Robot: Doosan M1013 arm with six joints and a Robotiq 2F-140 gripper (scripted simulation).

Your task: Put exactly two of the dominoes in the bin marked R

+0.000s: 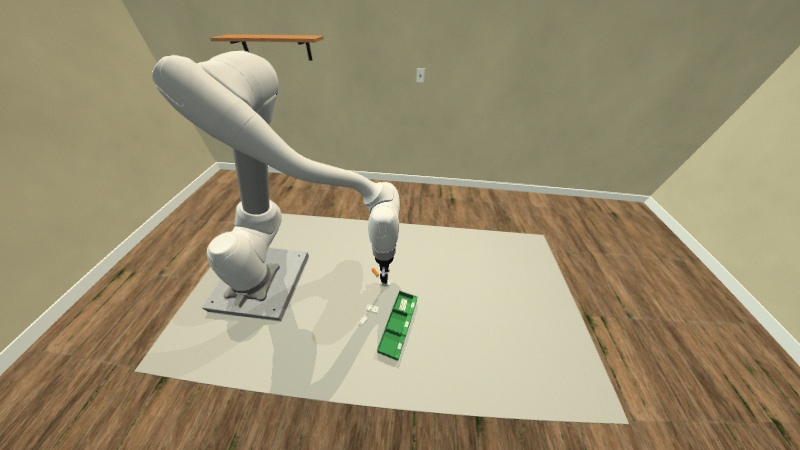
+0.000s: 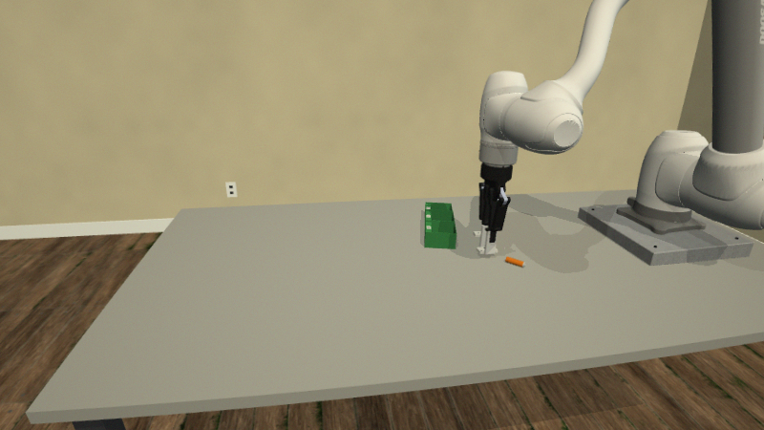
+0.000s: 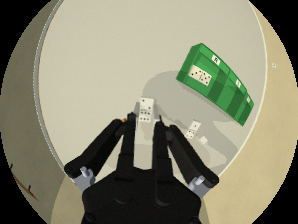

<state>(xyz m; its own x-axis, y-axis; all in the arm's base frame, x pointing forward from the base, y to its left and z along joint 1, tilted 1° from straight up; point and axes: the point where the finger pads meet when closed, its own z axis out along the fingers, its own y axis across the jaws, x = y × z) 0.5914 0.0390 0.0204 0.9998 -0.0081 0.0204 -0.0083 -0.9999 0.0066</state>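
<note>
The white domino is 9 cm ahead of my hand, 10 cm to the right of it and 4 cm below it. The rest, counted from my hand: white block (8 cm behind, 18 cm to the right, 4 cm below); then orange cylinder (5 cm behind, 6 cm to the left, 4 cm below).
</note>
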